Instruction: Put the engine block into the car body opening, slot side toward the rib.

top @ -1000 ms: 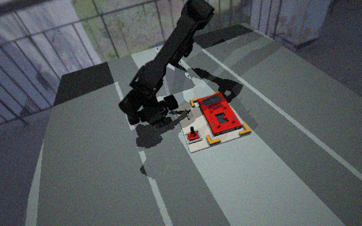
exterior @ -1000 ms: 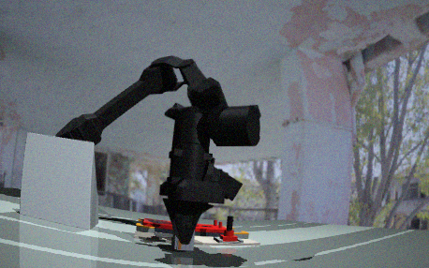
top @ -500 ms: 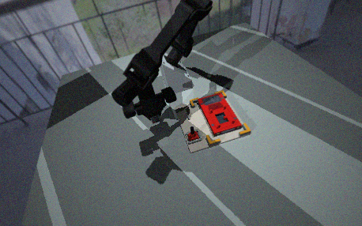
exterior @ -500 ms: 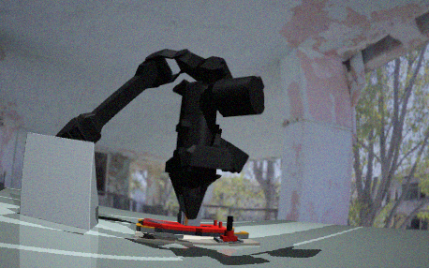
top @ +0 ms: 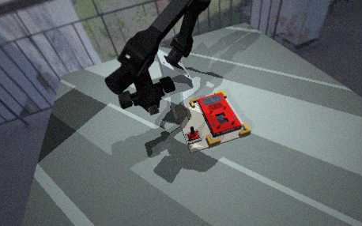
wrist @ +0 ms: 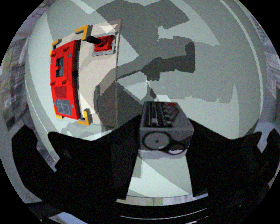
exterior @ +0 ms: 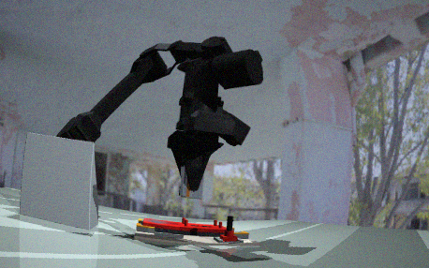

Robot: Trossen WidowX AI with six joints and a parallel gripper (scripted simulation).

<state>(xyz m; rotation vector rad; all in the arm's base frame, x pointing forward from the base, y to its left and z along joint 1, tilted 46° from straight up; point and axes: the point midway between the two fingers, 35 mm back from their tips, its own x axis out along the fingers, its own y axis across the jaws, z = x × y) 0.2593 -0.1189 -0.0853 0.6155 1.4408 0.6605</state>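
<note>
Now: gripper tip 11 cm short of the black post, 11 cm to the right of it and 7 cm above it. Also, from my gripper tip: engine block: 1 cm above; light baseplate: 5 cm ahead, 21 cm to the left, 10 cm below.
</note>
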